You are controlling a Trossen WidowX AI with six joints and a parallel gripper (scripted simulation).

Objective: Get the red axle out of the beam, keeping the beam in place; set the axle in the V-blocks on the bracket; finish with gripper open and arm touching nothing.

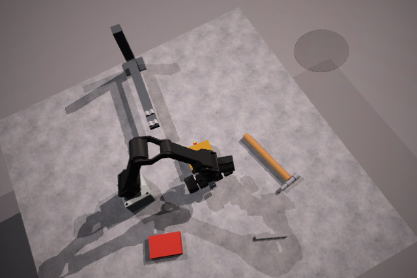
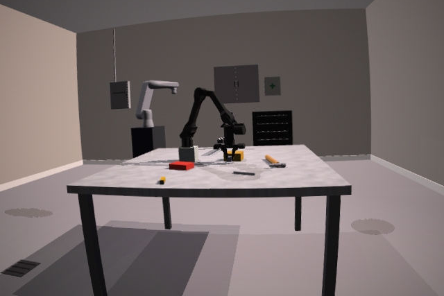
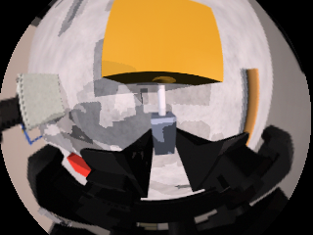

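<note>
Right now my gripper tip is 10 mm past the orange block, 120 mm to the right of it and 10 mm below it. Round my gripper tip: red block 240 mm behind, 180 mm to the right; then grey-blue block 20 mm to the left, 10 mm above; then thin grey rod 150 mm ahead, 270 mm to the right, 10 mm below.
</note>
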